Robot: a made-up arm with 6 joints. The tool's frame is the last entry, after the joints. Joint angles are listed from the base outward. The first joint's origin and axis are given. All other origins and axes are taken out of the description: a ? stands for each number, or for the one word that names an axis. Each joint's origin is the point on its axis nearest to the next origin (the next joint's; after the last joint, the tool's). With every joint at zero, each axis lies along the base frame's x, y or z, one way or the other. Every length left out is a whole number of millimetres.
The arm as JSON. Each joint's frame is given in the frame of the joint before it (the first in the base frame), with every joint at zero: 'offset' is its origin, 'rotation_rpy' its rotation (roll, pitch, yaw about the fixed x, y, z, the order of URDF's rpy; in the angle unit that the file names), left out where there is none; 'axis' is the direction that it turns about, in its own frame. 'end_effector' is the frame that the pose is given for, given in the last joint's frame.
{
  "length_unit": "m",
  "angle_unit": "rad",
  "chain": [
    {
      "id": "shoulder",
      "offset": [
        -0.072,
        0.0,
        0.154
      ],
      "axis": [
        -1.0,
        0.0,
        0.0
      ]
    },
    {
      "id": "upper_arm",
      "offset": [
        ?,
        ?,
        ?
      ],
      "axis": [
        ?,
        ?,
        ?
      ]
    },
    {
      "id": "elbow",
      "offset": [
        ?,
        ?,
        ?
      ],
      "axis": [
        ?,
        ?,
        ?
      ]
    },
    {
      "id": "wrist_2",
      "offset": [
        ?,
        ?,
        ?
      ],
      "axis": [
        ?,
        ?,
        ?
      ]
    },
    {
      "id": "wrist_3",
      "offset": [
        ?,
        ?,
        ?
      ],
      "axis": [
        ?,
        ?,
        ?
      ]
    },
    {
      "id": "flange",
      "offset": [
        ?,
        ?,
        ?
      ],
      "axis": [
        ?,
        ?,
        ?
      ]
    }
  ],
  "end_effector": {
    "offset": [
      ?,
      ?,
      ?
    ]
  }
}
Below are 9 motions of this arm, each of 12 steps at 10 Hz.
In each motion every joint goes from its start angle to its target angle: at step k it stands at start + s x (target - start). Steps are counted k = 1, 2, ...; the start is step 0. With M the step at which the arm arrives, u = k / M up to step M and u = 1 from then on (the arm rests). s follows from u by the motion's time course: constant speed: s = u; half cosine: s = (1 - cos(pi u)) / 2; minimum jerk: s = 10 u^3 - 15 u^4 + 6 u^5.
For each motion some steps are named. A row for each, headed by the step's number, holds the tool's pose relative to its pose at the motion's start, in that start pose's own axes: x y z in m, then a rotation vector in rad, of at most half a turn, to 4 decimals.
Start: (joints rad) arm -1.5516 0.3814 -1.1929 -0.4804 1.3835 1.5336
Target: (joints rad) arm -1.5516 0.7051 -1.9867 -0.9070 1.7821 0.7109
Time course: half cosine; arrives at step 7
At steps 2, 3, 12:
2: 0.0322 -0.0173 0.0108 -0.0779 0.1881 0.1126
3: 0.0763 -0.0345 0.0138 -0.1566 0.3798 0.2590
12: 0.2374 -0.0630 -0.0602 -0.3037 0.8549 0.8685

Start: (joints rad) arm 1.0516 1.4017 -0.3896 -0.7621 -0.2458 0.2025
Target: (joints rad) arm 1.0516 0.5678 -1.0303 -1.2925 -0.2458 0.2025
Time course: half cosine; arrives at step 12
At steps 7, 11, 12:
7: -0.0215 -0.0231 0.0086 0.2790 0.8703 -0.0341
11: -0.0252 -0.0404 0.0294 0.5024 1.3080 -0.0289
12: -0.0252 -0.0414 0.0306 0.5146 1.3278 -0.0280

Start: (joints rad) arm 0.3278 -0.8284 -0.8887 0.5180 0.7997 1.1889
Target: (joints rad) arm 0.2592 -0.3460 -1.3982 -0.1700 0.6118 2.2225
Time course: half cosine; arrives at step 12
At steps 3, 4, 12:
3: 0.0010 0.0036 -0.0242 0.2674 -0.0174 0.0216
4: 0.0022 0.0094 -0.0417 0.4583 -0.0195 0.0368
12: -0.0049 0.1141 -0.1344 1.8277 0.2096 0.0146

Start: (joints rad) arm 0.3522 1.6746 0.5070 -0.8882 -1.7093 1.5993
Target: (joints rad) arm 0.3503 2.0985 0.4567 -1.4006 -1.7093 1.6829
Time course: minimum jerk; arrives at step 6
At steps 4, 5, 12:
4: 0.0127 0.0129 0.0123 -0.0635 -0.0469 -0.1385
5: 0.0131 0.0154 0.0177 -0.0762 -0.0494 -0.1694
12: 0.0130 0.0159 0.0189 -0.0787 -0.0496 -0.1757

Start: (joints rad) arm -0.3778 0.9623 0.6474 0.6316 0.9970 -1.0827
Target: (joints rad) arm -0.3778 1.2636 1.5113 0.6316 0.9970 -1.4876
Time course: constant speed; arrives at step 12
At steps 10, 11, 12:
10: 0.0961 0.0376 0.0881 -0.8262 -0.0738 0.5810
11: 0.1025 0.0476 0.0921 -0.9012 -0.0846 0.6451
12: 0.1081 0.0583 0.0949 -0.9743 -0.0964 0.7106

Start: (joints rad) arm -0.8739 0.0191 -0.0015 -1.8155 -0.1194 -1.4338
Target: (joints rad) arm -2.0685 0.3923 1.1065 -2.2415 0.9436 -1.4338
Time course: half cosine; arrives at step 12
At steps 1, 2, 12:
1: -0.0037 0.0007 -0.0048 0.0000 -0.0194 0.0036
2: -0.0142 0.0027 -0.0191 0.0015 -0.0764 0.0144
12: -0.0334 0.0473 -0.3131 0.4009 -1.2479 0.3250

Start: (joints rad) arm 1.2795 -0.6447 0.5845 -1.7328 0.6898 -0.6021
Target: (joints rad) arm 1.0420 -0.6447 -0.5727 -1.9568 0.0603 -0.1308
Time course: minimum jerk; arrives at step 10
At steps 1, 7, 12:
1: 0.0000 0.0016 0.0002 0.0026 -0.0010 0.0064
7: -0.1024 0.1190 -0.0163 0.0864 0.0607 0.6118
12: -0.1377 0.1221 -0.0306 0.0622 0.0915 0.7173

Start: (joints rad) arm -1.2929 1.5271 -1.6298 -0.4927 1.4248 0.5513
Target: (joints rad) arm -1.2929 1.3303 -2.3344 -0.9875 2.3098 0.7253
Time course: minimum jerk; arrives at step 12
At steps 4, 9, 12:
4: 0.0213 -0.0364 -0.0223 0.1424 0.0022 0.2680
9: 0.1899 -0.0545 -0.0819 0.3490 0.0591 1.2586
12: 0.2211 -0.0387 -0.0839 0.3412 0.0794 1.4158

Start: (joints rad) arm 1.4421 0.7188 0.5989 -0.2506 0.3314 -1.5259
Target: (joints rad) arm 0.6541 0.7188 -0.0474 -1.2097 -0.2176 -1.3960
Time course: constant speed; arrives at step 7
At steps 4, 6, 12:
4: 0.0074 -0.0348 -0.1115 0.9352 0.2123 0.4878
6: 0.0004 -0.0581 -0.1746 1.3182 0.1522 0.7546
12: -0.0071 -0.0688 -0.2113 1.4794 0.0747 0.8799

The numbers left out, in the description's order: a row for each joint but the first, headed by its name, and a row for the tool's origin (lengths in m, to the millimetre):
upper_arm: xyz 0.0 0.194 0.08, axis 0.0 -1.0 0.0
elbow: xyz 0.054 0.0 -0.039, axis -1.0 0.0 0.0
wrist_2: xyz 0.0 0.149 0.096, axis 0.0 -1.0 0.0
wrist_3: xyz 0.279 0.0 -0.036, axis 0.0 0.0 1.0
flange: xyz -0.178 -0.007 0.0, axis 1.0 0.0 0.0
tool: xyz 0.0 -0.055 -0.007

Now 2 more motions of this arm.
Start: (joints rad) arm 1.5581 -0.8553 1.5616 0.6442 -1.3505 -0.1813
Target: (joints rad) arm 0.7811 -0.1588 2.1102 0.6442 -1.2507 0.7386
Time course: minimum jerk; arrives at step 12
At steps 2, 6, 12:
2: 0.0093 -0.0003 -0.0003 0.0493 -0.0171 -0.0186
6: 0.1585 -0.0038 -0.0134 0.6004 -0.2549 -0.2587
12: 0.3515 -0.0386 -0.0629 0.9906 -0.5059 -0.4873

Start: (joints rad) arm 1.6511 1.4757 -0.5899 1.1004 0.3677 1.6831
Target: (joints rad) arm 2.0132 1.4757 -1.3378 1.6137 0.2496 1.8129
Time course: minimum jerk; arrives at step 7
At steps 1, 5, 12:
1: 0.0002 0.0028 0.0000 0.0132 -0.0131 0.0132
5: -0.0229 0.0772 0.0475 0.3718 -0.5845 0.3782
12: -0.0336 0.0831 0.0616 0.4047 -0.6995 0.4193

